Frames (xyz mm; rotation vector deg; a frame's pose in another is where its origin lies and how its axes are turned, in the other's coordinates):
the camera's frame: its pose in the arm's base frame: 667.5 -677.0 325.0 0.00 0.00 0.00
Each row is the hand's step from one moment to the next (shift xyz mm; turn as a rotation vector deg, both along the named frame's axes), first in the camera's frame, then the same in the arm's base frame.
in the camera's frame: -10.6 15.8 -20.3 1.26 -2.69 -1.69
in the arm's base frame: -10.6 15.8 -20.3 1.26 -2.69 -1.69
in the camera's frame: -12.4 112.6 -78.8 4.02 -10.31 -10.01
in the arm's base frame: -12.4 112.6 -78.8 4.02 -10.31 -10.01
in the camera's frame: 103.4 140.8 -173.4 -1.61 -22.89 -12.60
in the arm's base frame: 103.4 140.8 -173.4 -1.61 -22.89 -12.60
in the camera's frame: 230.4 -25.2 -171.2 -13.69 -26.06 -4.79
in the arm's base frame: 230.4 -25.2 -171.2 -13.69 -26.06 -4.79
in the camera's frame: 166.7 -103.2 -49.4 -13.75 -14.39 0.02
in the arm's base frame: 166.7 -103.2 -49.4 -13.75 -14.39 0.02
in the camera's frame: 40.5 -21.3 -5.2 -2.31 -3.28 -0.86
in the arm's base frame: 40.5 -21.3 -5.2 -2.31 -3.28 -0.86
